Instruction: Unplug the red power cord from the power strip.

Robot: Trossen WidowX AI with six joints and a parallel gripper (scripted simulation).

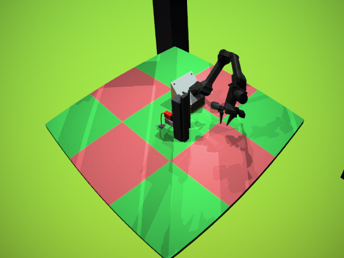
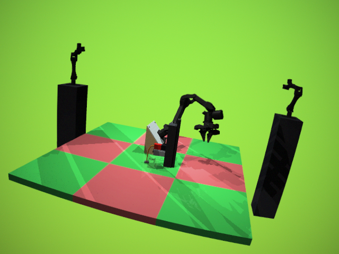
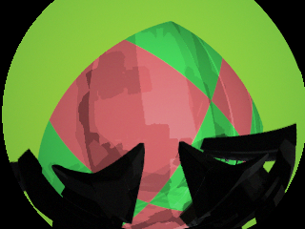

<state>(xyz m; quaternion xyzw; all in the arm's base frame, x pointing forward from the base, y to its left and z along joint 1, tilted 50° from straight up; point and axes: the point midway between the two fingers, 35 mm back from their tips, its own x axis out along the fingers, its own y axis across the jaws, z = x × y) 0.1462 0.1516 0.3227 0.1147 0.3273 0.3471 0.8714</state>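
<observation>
My gripper tip is now 10 cm short of the red plug, 29 cm to the left of it and 5 cm above it.
</observation>
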